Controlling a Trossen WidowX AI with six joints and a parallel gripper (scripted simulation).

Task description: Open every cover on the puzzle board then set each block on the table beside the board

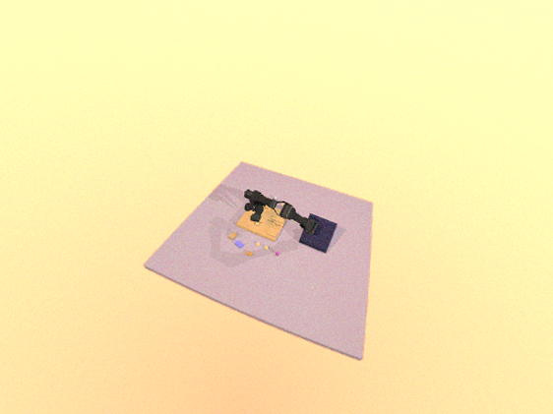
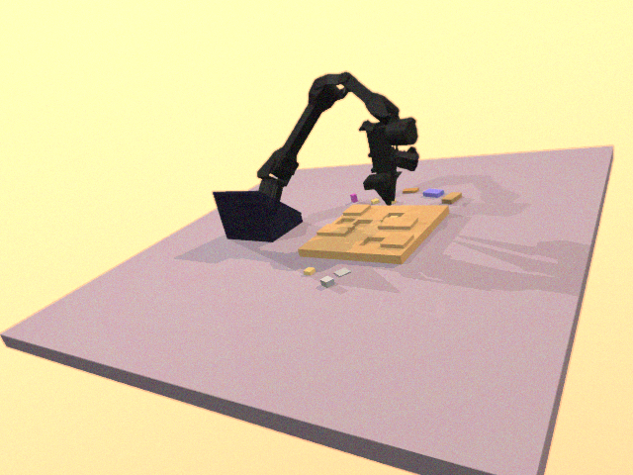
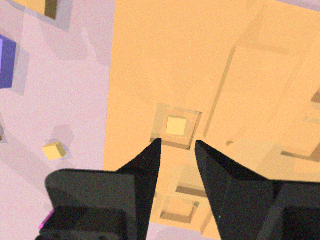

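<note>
My gripper tip is 330 mm to the left of the grey cube, 50 mm above it and 20 mm past it. The rest, counted from my gripper tip: magenta block 220 mm behind, 170 mm to the left, 50 mm below; blue block 210 mm to the left, 50 mm below, 30 mm ahead.
</note>
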